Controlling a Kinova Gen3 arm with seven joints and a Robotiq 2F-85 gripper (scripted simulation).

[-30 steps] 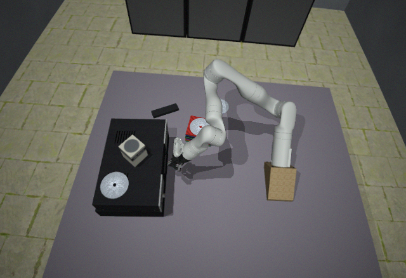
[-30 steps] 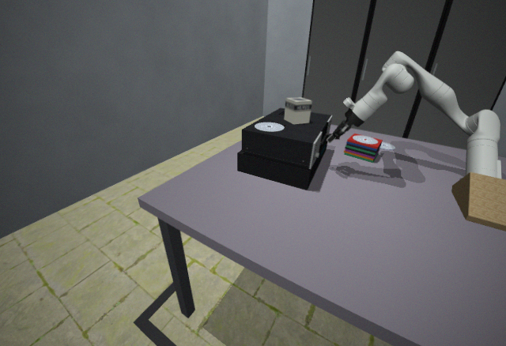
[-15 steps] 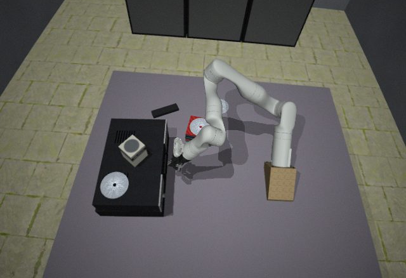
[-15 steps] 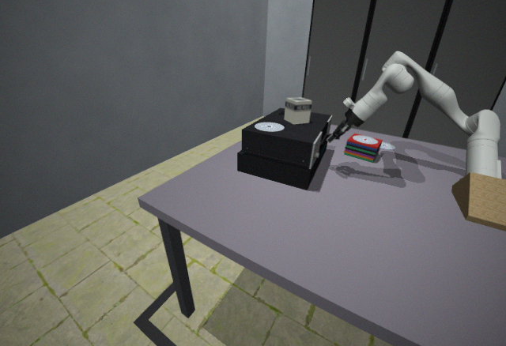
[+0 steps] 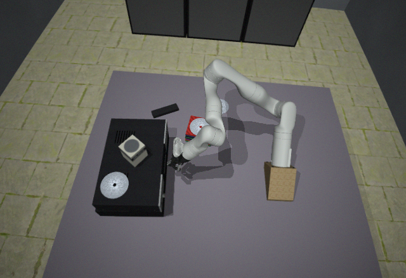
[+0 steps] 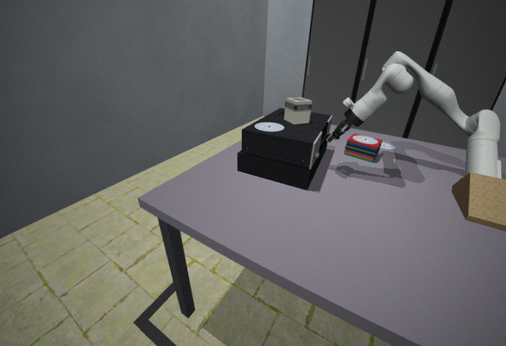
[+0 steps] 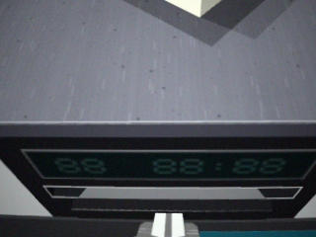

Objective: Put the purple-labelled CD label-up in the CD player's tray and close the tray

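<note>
Now: hand 10 cm short of the purple-labelled CD, 1 cm to the right of it and 1 cm above it. Round my hand: black remote: 13 cm ahead, 39 cm to the right, 13 cm below; beige box: 16 cm ahead, 1 cm to the left, 9 cm above.
</note>
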